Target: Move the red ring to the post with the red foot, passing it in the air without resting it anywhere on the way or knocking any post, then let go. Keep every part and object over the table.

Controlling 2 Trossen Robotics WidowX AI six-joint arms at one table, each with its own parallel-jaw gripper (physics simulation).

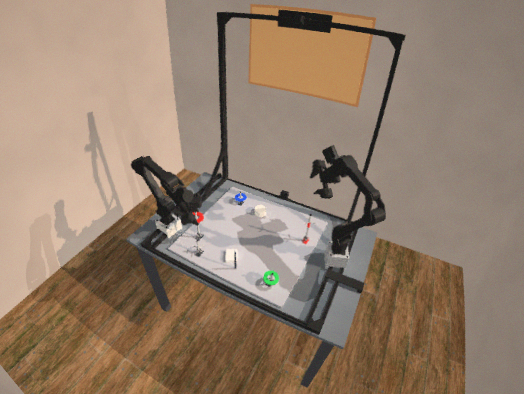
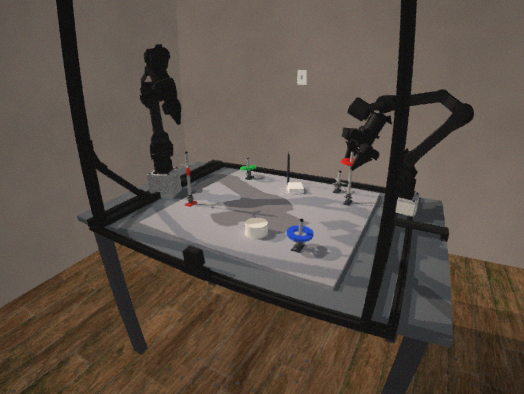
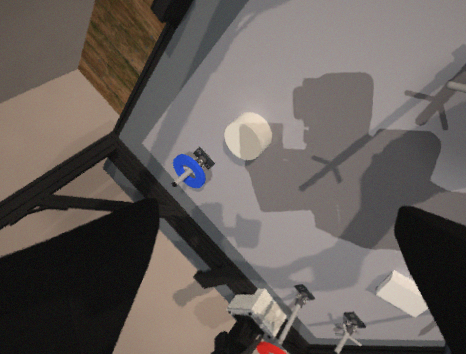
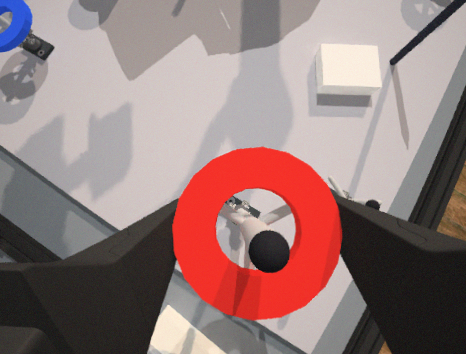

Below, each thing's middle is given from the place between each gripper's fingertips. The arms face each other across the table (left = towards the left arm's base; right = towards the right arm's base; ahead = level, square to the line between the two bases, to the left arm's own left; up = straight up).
Labels:
Now: the red ring (image 4: 251, 294) 1 cm to the right of my right hand and 2 cm above it. The rest, counted from my right hand: white block (image 4: 340, 69): 8 cm ahead, 19 cm to the left, 13 cm below.
The white block lies 33 cm to the right of my left hand, 31 cm below it and 27 cm ahead of it. The rest, counted from my left hand: red ring (53 cm to the right, 20 cm ahead, 17 cm below).

